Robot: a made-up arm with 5 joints.
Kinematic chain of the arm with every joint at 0, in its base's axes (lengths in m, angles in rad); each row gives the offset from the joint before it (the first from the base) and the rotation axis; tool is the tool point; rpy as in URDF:
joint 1: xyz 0 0 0.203 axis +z
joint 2: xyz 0 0 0 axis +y
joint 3: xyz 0.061 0 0.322 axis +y
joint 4: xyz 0.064 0 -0.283 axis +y
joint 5: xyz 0.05 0 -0.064 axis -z
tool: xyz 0 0 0 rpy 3.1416 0 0
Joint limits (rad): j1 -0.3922..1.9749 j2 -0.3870..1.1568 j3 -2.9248..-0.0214 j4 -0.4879..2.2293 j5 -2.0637..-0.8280
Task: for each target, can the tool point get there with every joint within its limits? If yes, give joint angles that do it. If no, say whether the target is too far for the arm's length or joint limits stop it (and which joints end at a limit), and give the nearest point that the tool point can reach.
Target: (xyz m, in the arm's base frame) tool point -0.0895 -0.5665 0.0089
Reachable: no: joint limits stop it (at a limit: joint 1) | nearest point 0.1237 -0.0512 0.0089 | short by 0.558 m
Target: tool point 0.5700 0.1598 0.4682
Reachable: yes | joints 0.2734 0.7860 -2.6077 1.6003 -1.9610
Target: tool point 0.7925 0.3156 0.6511
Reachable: no: too far | nearest point 0.5750 0.2290 0.5281 | short by 0.264 m
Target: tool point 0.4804 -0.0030 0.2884
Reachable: yes | joints -0.0063 0.3465 -1.0937 0.2534 -1.4545
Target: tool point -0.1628 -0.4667 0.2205
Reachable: no: joint limits stop it (at a limit: joint 1, joint 3) | nearest point 0.0438 -0.0181 0.2327 | short by 0.494 m
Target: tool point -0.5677 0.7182 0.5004
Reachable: no: too far | nearest point -0.2605 0.6092 0.4260 | short by 0.334 m
